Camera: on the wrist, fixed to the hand. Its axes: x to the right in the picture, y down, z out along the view.
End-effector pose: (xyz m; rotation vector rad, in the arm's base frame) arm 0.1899 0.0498 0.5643 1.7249 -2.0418 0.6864
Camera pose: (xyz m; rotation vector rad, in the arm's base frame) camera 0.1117 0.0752 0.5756 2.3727 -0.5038 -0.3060
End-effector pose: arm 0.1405 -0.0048 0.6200 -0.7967 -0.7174 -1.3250
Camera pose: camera 0.2189 -0.0210 0.5983 -0.6634 -1.2979 -2.7404
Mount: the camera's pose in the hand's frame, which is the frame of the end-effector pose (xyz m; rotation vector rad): -0.0001 0.0788 -0.0259 -0.3714 -0.1839 -1.4266
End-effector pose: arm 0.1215 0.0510 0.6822 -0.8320 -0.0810 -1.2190
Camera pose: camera 0.1789 0.0430 0.6228 -1.2497 -0.7068 -2.5291
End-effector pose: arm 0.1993 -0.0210 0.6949 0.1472 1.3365 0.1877
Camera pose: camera 0.1700 0.0558 0.7059 -1.0624 0.9374 -0.7656
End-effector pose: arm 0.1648 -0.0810 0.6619 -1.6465 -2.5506 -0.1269
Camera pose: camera 0.2377 -0.0520 0.6887 -0.3838 2.7746 0.4612
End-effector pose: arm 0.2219 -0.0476 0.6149 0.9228 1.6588 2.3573
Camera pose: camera 0.2273 -0.0999 0.6791 -0.1725 1.0574 1.3716
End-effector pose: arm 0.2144 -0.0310 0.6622 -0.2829 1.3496 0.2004
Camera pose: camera 0.1664 0.0356 0.6506 -1.4094 0.6652 -0.7123
